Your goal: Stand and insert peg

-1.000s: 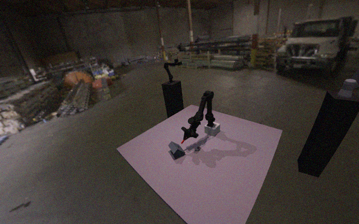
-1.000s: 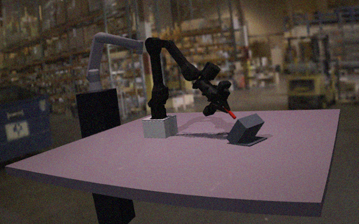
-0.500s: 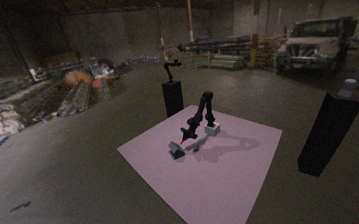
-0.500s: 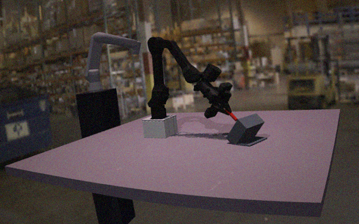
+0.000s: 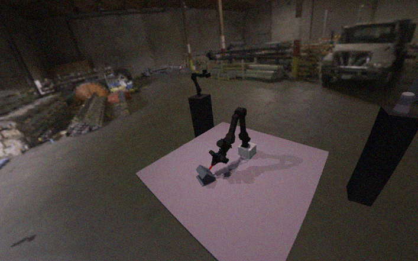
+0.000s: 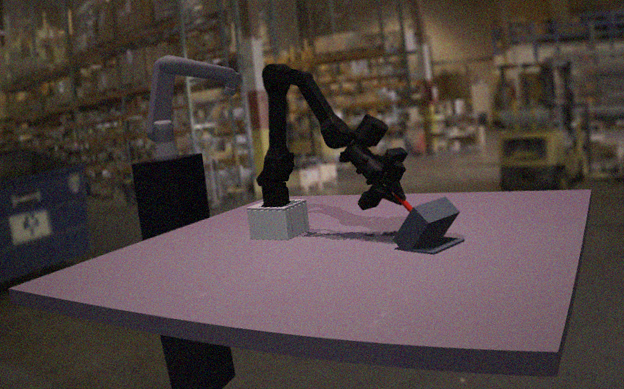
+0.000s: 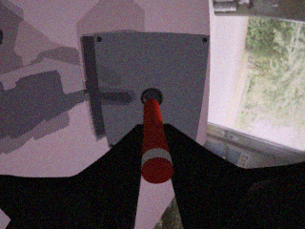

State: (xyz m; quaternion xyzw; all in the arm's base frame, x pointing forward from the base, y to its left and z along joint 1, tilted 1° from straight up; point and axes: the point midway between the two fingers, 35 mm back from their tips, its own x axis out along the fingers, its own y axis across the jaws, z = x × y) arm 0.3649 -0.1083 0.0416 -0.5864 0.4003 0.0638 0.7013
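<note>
Right now the sloped panel is 60 mm ahead of my gripper tip, 30 mm to the right of it and 50 mm below it. Round my gripper tip: red peg (10 mm behind, 10 mm to the left, 10 mm above).
</note>
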